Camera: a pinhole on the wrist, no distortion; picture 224 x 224 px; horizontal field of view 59.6 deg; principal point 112.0 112.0 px. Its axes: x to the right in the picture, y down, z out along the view. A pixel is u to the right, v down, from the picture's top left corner.
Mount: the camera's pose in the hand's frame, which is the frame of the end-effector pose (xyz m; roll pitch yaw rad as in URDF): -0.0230 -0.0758 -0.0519 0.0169 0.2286 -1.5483
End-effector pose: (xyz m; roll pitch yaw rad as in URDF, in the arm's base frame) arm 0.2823 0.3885 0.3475 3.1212 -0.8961 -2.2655
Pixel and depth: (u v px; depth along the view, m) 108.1 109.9 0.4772
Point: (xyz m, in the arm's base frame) 0.2146 0.0473 0.0596
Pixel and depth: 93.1 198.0 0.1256
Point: 0.3012 0.2708 0.3239
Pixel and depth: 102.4 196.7 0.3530
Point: 0.1816 0.0645 0.2573
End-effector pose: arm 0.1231 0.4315 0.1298 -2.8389 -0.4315 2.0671
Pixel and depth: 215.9 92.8 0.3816
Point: -0.2554 0.2369 -0.0347
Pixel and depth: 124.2 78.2 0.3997
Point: -0.1346 0.3154 -0.1451
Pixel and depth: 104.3 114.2 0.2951
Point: -0.0770 0.3885 -0.0509
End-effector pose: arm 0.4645 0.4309 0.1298 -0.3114 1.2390 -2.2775
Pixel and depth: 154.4 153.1 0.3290
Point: 0.1668 0.2831 0.1888
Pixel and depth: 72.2 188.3 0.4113
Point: 0.2296 0.1051 0.1294
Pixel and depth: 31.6 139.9 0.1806
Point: 0.3750 0.3239 0.1789
